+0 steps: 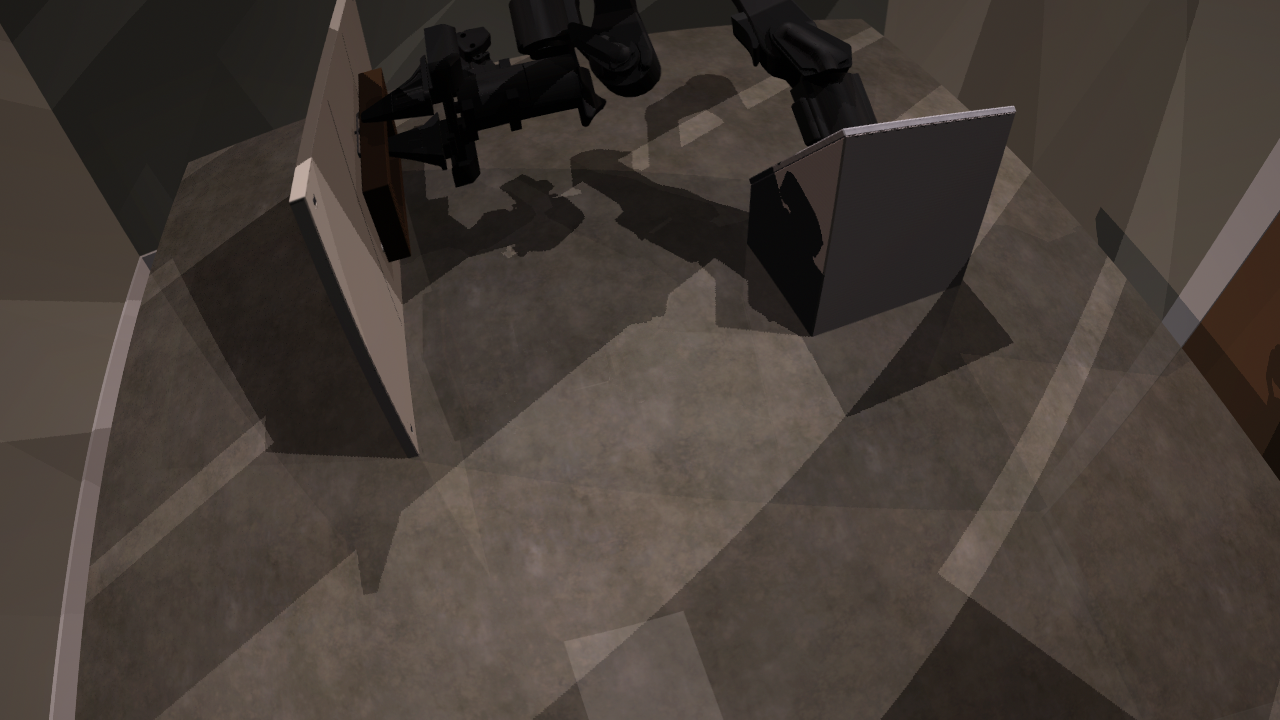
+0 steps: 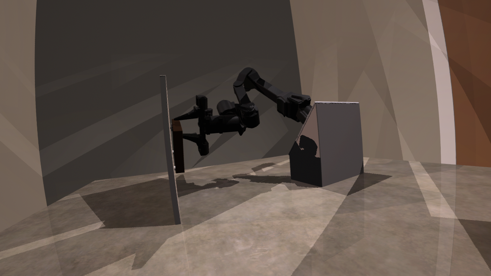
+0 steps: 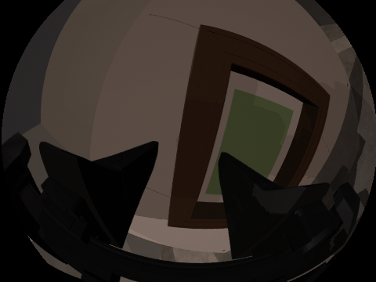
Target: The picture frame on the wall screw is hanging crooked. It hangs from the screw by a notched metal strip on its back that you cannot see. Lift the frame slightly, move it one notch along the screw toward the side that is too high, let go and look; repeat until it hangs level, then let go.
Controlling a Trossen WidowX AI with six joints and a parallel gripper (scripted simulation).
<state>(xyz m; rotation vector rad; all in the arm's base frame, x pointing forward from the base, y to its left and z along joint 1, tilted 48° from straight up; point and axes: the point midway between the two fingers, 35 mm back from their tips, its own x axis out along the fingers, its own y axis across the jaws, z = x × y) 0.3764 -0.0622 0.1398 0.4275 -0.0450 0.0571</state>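
Now: the brown wooden picture frame 20 mm to the right of my gripper tip and 50 mm below it. Also, from my gripper tip: wall panel (10 mm ahead, 10 mm to the right, 60 mm below).
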